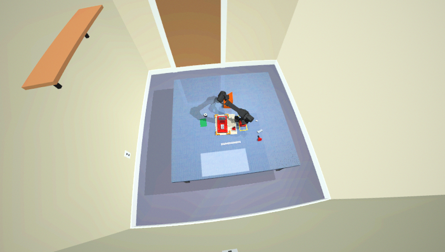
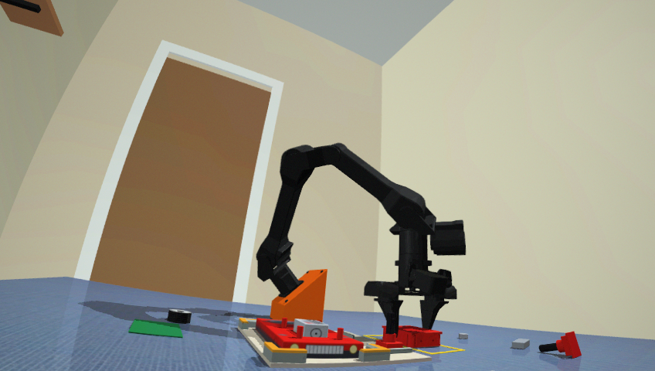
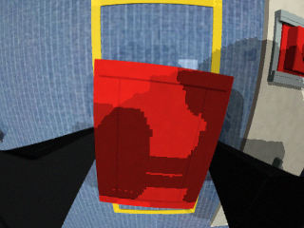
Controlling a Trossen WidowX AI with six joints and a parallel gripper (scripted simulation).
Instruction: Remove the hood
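My gripper tip is 1 cm below the red hood. Also, from my gripper tip: black wheel (41 cm to the right, 11 cm behind); then green pad (43 cm to the right, 2 cm behind, 1 cm below).
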